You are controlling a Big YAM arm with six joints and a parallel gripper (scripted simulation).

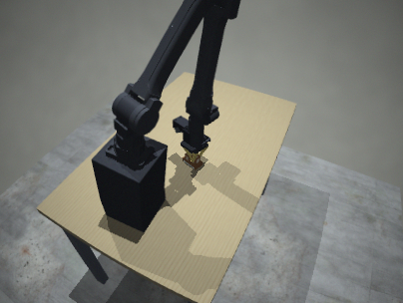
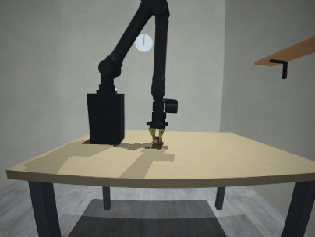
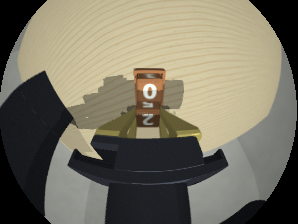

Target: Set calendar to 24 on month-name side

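Right now my hand is right at the brown digit cube. The rest, counted from my hand: brown tray: 10 mm ahead, 10 mm to the left, 30 mm below.
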